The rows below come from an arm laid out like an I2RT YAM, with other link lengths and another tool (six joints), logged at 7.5 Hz.
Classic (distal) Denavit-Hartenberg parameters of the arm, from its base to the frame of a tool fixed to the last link. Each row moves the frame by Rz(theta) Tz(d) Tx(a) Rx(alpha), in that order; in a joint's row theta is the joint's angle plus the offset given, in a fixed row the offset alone. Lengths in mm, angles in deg.
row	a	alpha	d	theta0
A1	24.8	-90	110.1	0
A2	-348.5	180	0	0
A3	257.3	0	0	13.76
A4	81.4	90	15.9	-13.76
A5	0	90	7.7	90
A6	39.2	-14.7	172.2	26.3
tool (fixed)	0	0	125.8	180
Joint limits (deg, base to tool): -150..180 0..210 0..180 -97..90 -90..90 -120..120
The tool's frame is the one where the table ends.
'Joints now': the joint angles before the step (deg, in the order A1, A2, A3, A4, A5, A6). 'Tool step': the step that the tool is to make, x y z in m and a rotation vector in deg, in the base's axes. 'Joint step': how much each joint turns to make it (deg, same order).
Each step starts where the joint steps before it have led.
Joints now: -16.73, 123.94, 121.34, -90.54, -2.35, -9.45
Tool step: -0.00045, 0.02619, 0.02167, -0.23, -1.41, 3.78
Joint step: 3.56, -3.01, 0.08, -1.67, -0.13, -0.23
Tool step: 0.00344, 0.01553, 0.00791, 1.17, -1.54, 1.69
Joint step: 1.27, -1.43, -0.26, 0.06, -1.47, -0.45
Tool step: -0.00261, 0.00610, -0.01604, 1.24, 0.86, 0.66
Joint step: 0.08, -0.15, -4.15, 2.86, -1.03, -0.60
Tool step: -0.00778, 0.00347, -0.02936, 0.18, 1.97, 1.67
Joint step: 0.59, 0.00, -7.13, 5.07, 0.27, -1.07
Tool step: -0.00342, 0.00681, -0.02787, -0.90, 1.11, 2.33
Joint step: 1.84, 0.02, -6.49, 5.55, 1.12, -0.41
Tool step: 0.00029, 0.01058, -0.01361, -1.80, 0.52, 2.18
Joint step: 2.93, 0.01, -3.22, 3.00, 1.79, 0.90
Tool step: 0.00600, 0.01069, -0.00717, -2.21, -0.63, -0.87
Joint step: 2.76, -0.01, -1.56, 2.43, 1.86, 3.78
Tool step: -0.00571, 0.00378, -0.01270, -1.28, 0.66, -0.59
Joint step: 1.24, 0.01, -3.18, 2.58, 1.17, 1.92
